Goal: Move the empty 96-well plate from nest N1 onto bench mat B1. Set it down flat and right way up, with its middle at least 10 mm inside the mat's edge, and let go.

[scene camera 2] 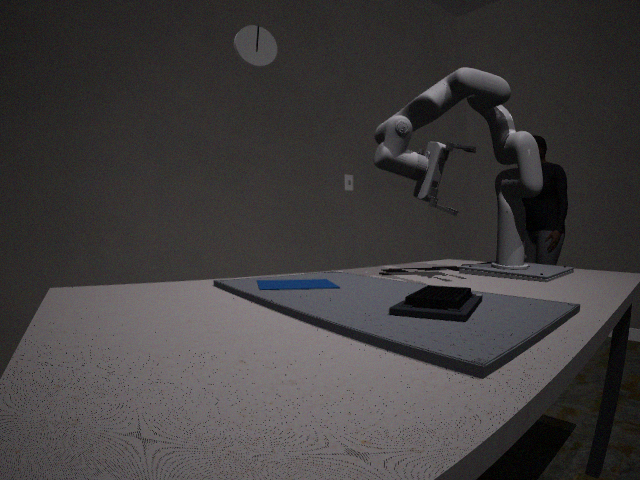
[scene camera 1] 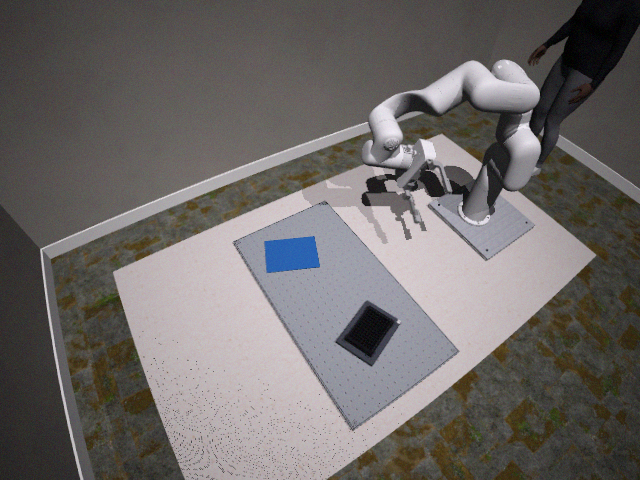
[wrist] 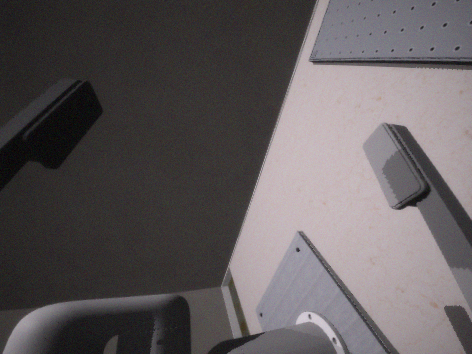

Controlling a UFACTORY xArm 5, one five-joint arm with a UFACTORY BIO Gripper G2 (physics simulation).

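Frame: origin at the arm's base, x back, y right, z up, level; metres.
Where they show: hand, tool point: point(scene camera 2: 461, 179) point(scene camera 1: 431, 202) point(wrist: 236, 142); arm's base, link origin: point(scene camera 2: 509, 267) point(scene camera 1: 473, 213) point(wrist: 322, 353).
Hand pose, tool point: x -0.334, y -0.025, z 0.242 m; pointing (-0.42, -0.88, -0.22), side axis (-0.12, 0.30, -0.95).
Observation:
Each offset is from my tool point to the top centre of the thing. "spot": to the spot under its first point. Level surfaces: height alone.
The black 96-well plate {dx -0.286, dy -0.156, dz -0.223 m} point(scene camera 1: 370, 329) point(scene camera 2: 438, 297) sits flat in the dark grey nest N1 {spot: dx -0.345, dy -0.180, dz -0.231 m} point(scene camera 1: 356, 349) point(scene camera 2: 429, 314), near the right end of the grey board. The blue bench mat B1 {dz -0.247 m} point(scene camera 1: 292, 254) point(scene camera 2: 298, 284) lies flat near the board's other end, with no plate on it. My gripper point(scene camera 1: 433, 205) point(scene camera 2: 464, 180) point(wrist: 235, 145) is open and empty. It hangs high above the table between the board and the arm's base, tilted so its fingers point toward the base, well away from the plate. Neither plate nor mat shows in the wrist view.
The perforated grey board {dz -0.249 m} point(scene camera 1: 310, 310) point(scene camera 2: 361, 317) point(wrist: 400, 30) lies on the pale table {dz -0.262 m} point(scene camera 1: 180, 320) point(scene camera 2: 180, 351) point(wrist: 330, 150). The arm stands on a grey base plate point(scene camera 1: 488, 245) point(scene camera 2: 542, 272) point(wrist: 300, 285). A person point(scene camera 1: 594, 46) point(scene camera 2: 549, 201) stands behind the arm's base.

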